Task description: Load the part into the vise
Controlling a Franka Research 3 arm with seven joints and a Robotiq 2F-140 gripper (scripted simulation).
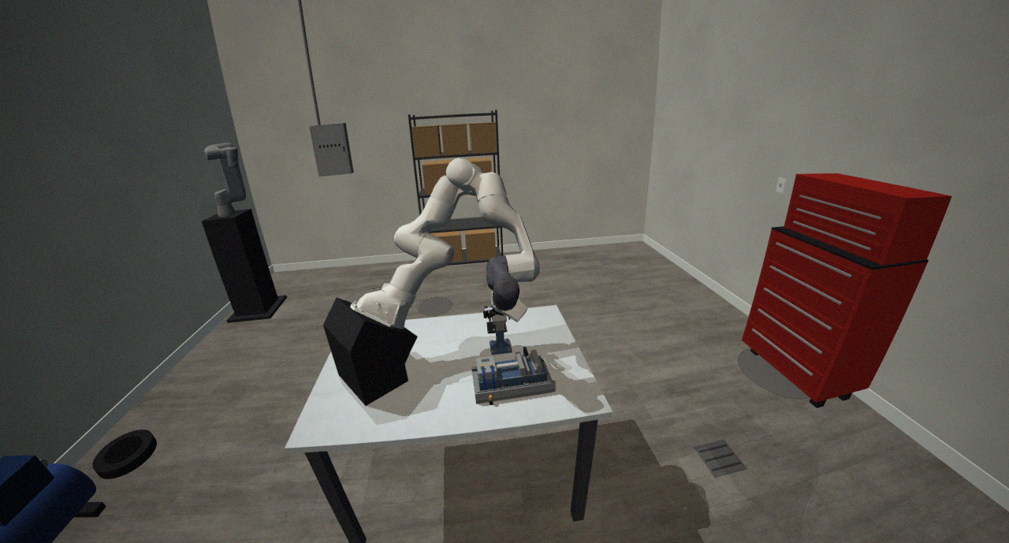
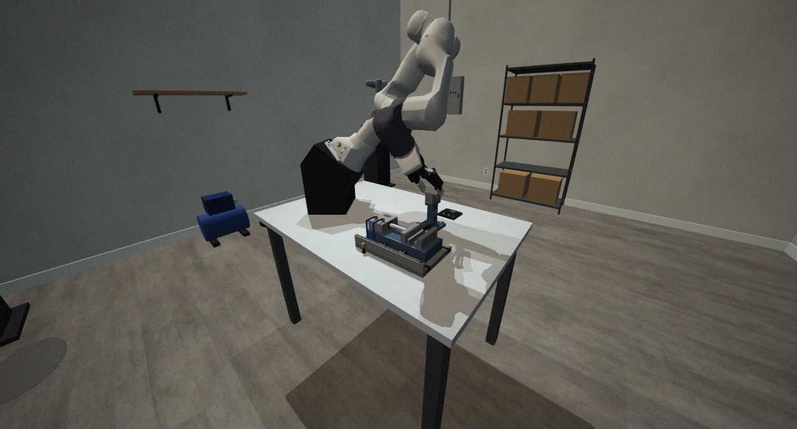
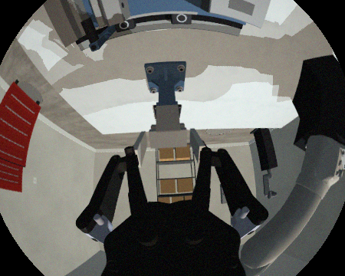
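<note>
Now: hand 10 mm to the right of the part and 30 mm above it. The rest, counted from my hand: black infeed plate 10 mm ahead, 180 mm to the left, 170 mm below.
</note>
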